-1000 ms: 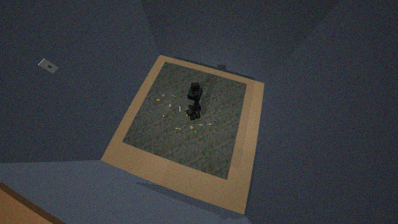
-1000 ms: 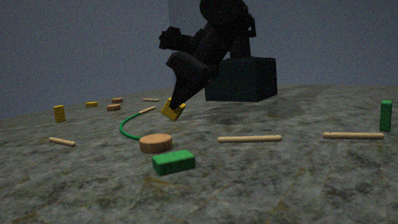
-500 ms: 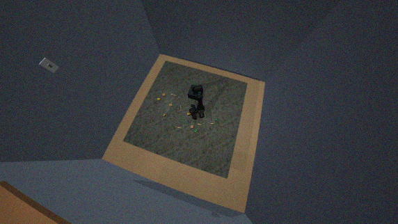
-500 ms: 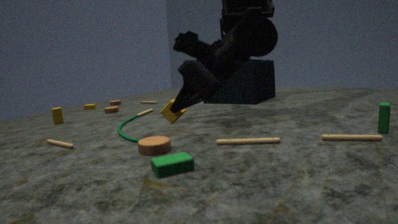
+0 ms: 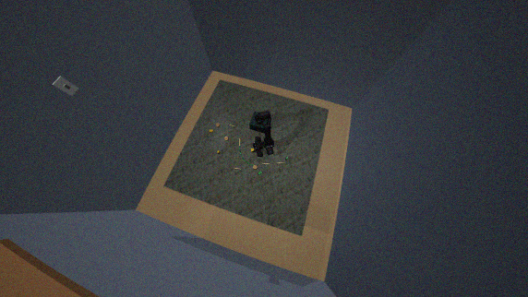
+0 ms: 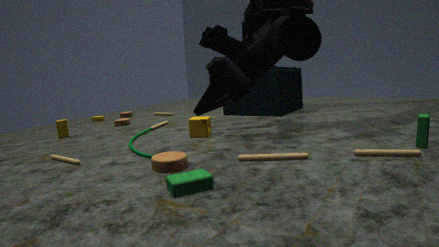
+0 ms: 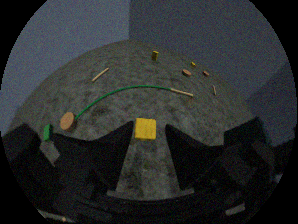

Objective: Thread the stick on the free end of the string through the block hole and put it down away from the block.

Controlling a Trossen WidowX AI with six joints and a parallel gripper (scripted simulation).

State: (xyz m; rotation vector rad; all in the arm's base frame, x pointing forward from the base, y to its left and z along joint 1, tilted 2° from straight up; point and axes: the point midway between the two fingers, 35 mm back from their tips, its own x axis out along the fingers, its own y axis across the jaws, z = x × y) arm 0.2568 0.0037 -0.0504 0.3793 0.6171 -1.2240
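Now: the yellow block 3 cm below my gripper tip. From my gripper tip the other things lie so: green block (20 cm ahead, 12 cm to the left, 3 cm below); then thin wooden stick (14 cm to the right, 4 cm below, 4 cm behind); then round wooden button (16 cm ahead, 6 cm to the left, 3 cm below).
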